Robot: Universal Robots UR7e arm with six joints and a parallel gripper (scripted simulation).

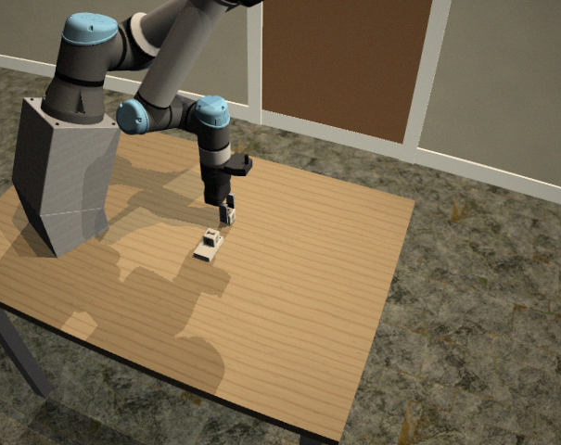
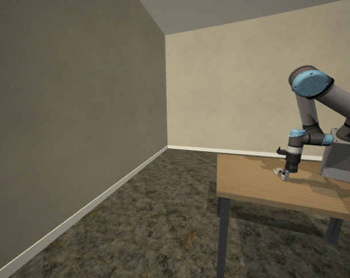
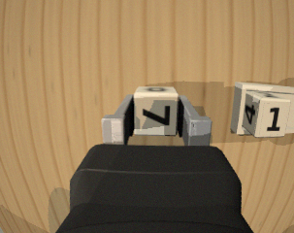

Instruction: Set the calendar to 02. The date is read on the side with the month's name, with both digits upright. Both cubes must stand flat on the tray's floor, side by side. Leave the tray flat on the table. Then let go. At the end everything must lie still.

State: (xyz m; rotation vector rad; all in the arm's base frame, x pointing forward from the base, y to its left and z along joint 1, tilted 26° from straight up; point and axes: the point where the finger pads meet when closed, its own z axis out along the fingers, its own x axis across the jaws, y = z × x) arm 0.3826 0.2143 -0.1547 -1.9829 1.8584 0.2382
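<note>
Right now the digit cube is 1 cm below my hand. Round my hand: calendar tray: 11 cm to the right, 2 cm below, 1 cm ahead.
</note>
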